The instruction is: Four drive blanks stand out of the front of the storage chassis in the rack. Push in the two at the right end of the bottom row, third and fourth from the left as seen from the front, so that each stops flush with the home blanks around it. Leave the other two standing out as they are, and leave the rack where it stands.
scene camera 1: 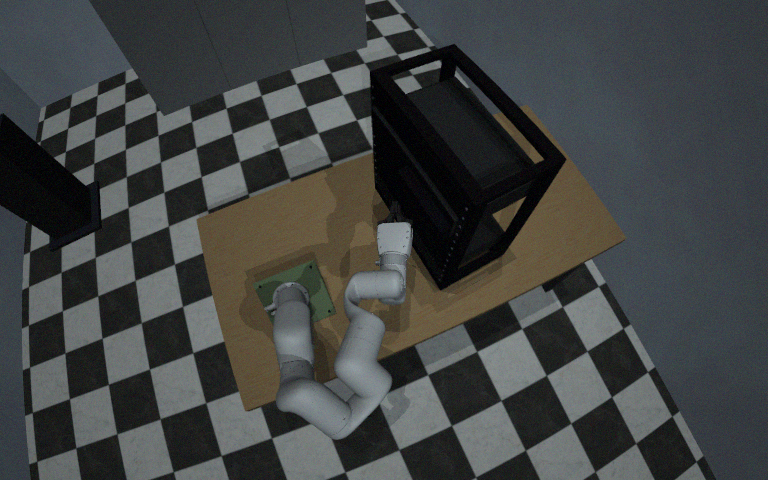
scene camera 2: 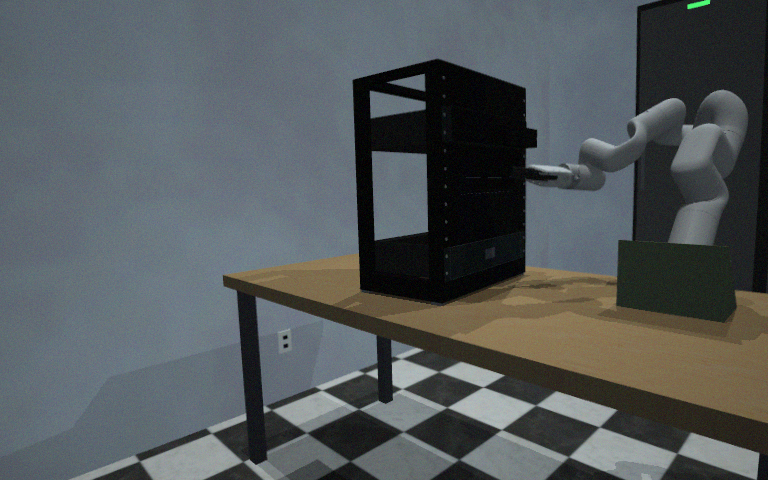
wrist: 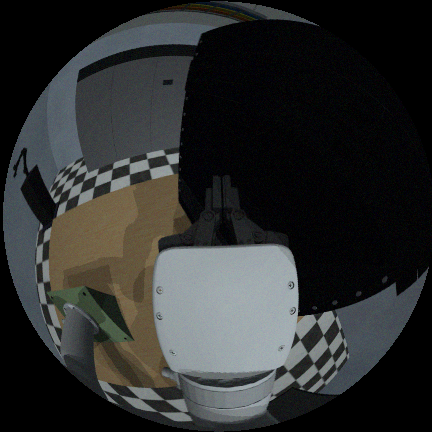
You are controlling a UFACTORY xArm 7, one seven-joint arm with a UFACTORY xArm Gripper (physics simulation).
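Frame: origin at the arm's base, x down, y left, z ahead, level; centimetres.
Where they show: gripper, between the fingertips: (scene camera 1: 396, 202) (scene camera 2: 513, 172) (wrist: 220, 184); arm's base, origin of its link: (scene camera 1: 290, 298) (scene camera 2: 682, 270) (wrist: 80, 318).
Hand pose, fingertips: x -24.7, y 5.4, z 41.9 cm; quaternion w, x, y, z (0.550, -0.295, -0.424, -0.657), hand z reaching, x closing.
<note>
Things, the pixels of their top centre, and the offset from my fingertips. "spot": a spot on its surface instead. Level surfaces: height alone.
- small dark block, a spot on its surface: (scene camera 2: 531, 138) spot: dz +2.0, dx -10.6, dy -15.1 cm
- wooden table, height of its surface: dx +33.9 cm
- lighter panel, centre of its top: (scene camera 2: 488, 238) (scene camera 1: 408, 217) dz +6.7, dx +18.9, dy +2.5 cm
The black rack (scene camera 1: 512, 118) (scene camera 2: 362, 186) (wrist: 300, 150) stands upright on the table, its front toward the arm. Its front is so dark that the storage chassis and the single drive blanks cannot be made out. A small dark block (scene camera 2: 531, 138) stands out past the rack's front edge in scene camera 2; I cannot tell what it is. My gripper (scene camera 1: 394, 204) (scene camera 2: 516, 172) (wrist: 220, 184) is shut and empty. Its fingertips are at the rack's front, below the height of that block. Whether they touch a blank is hidden in the dark.
The wooden table (scene camera 1: 271, 226) (scene camera 2: 566, 339) carries the rack and the green base block (scene camera 1: 322, 300) (scene camera 2: 673, 283) (wrist: 112, 312) of the arm. A lighter panel (scene camera 2: 475, 257) with a small grey label is low in the rack's front. A grey wall is behind the rack.
</note>
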